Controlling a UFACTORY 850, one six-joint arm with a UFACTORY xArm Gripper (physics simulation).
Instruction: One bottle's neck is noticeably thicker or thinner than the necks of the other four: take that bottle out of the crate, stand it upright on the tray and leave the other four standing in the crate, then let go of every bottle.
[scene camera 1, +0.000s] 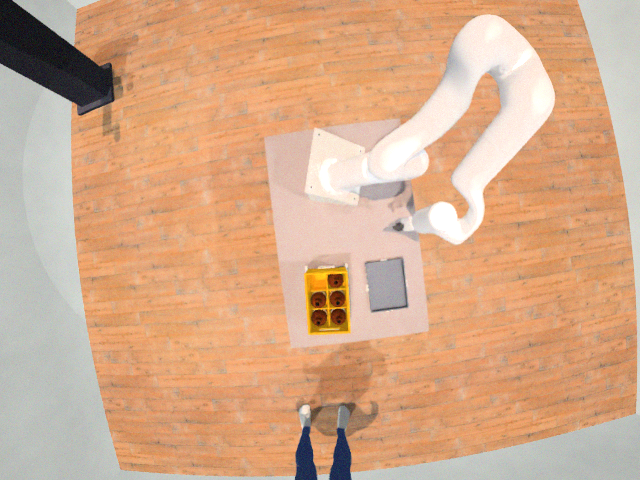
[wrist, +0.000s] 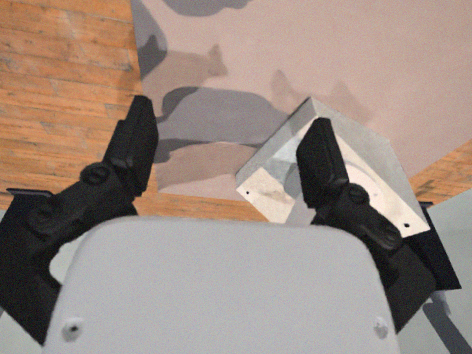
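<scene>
A yellow crate (scene camera 1: 348, 304) stands on the mat in scene camera 1. Brown bottles stand upright in it: one (scene camera 1: 336, 280) at the upper right, one (scene camera 1: 318, 299) at the middle left, one (scene camera 1: 337, 298) at the middle right, one (scene camera 1: 319, 317) at the lower left and one (scene camera 1: 338, 316) at the lower right. The upper left compartment holds no bottle. Their necks are too small to compare. The dark grey tray (scene camera 1: 386, 285) lies right of the crate with no bottle on it. My gripper (scene camera 1: 398, 226) (wrist: 232, 125) is open and empty, above the tray in the picture, away from the crate.
The pinkish mat (scene camera 1: 305, 227) lies on a wooden floor. The arm's base plate (scene camera 1: 316, 149) (wrist: 262, 187) stands at the mat's upper part. The white arm (scene camera 1: 527, 103) loops over the right side. A dark post (scene camera 1: 62, 67) is at the upper left. A person's legs (scene camera 1: 305, 446) show at the bottom.
</scene>
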